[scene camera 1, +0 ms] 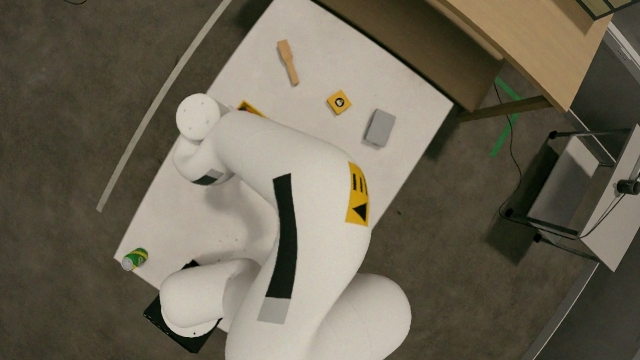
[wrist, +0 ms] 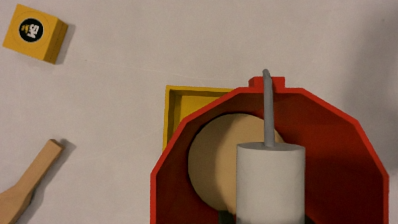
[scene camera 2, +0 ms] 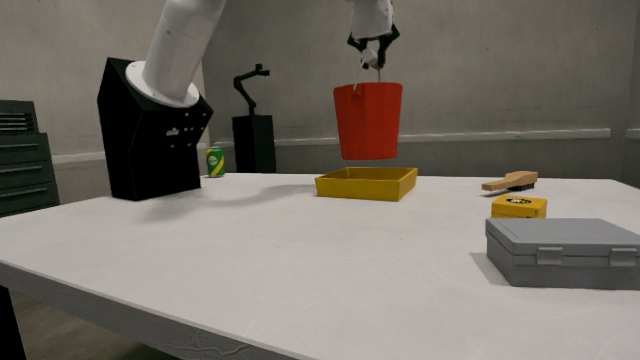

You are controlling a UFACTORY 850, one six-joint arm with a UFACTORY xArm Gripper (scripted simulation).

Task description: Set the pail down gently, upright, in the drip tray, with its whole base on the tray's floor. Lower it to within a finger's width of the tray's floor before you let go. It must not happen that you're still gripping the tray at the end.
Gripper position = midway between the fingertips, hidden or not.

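The scene contains a grey case (scene camera 2: 583,253), (scene camera 1: 381,124); in the wrist view the case is out of frame. A red pail (scene camera 2: 368,117), (wrist: 197,170) is visible, as is a yellow drip tray (scene camera 2: 382,184), (wrist: 180,101). Also visible: a wooden brush (scene camera 2: 522,180) and the gripper (scene camera 2: 373,68).
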